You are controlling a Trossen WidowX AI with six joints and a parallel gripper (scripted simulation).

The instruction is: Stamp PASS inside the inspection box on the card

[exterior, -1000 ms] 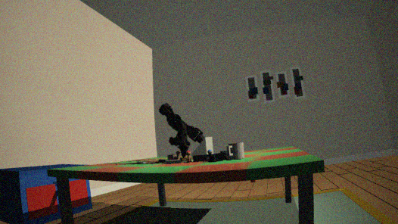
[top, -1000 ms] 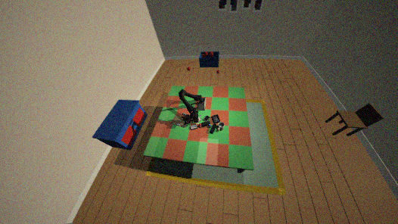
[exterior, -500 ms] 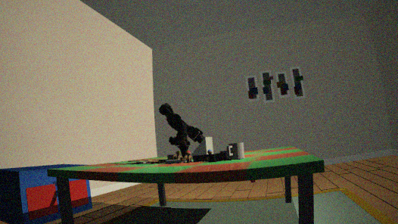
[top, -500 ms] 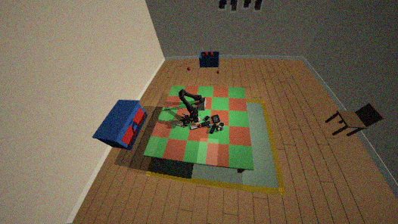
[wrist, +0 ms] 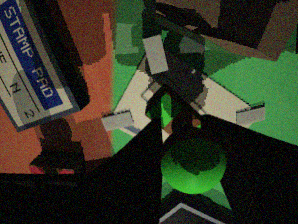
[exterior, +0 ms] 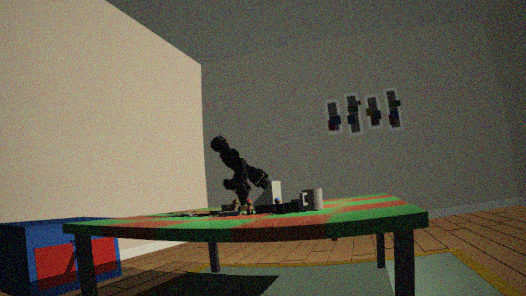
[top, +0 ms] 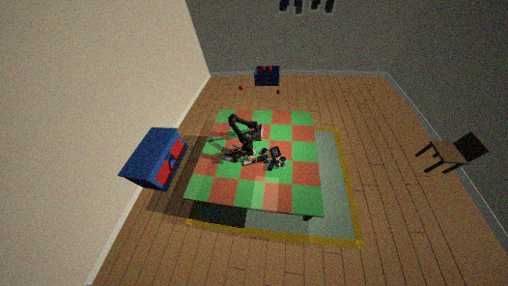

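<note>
My gripper tip is now 1 cm past the beige card, 1 cm to the right of it and 4 cm above it.
</note>
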